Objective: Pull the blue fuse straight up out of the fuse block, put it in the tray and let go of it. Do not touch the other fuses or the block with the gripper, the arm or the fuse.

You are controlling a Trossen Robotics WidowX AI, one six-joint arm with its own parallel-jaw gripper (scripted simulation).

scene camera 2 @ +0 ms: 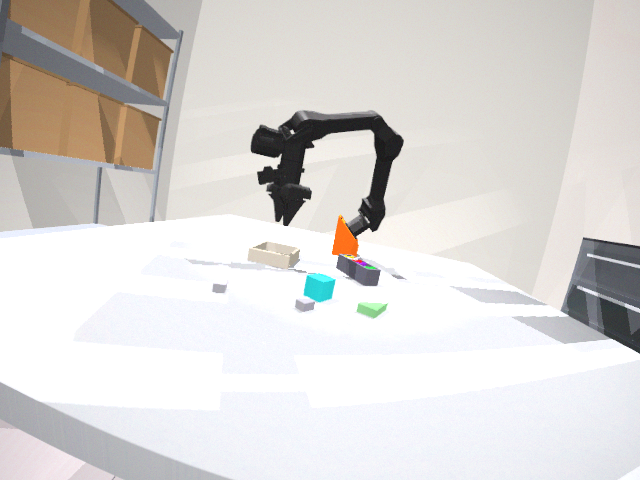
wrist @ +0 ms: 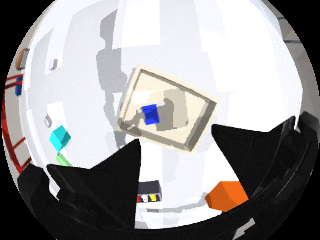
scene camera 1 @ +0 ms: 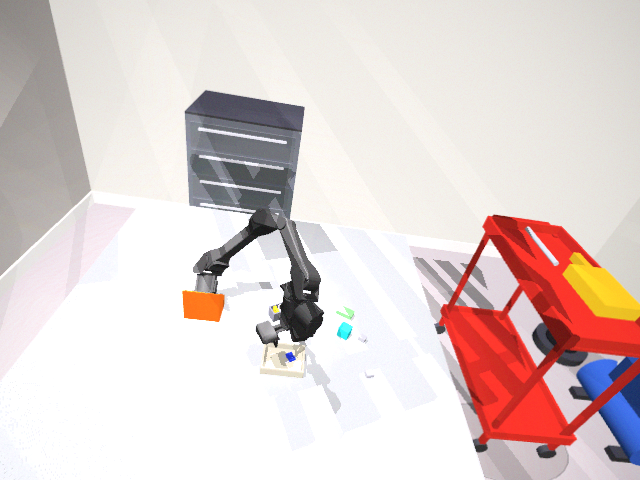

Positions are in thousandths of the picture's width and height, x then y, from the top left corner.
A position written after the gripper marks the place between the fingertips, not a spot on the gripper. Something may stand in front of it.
Observation:
The gripper (scene camera 2: 440,468) is open and holds nothing. Also in view: a cyan cube (scene camera 2: 499,599) and a beige tray (scene camera 1: 426,757).
The gripper also shows in the wrist view (wrist: 555,569) and in scene camera 1 (scene camera 1: 446,714). The beige tray is seen too in scene camera 2 (scene camera 2: 429,530) and in the wrist view (wrist: 592,465).

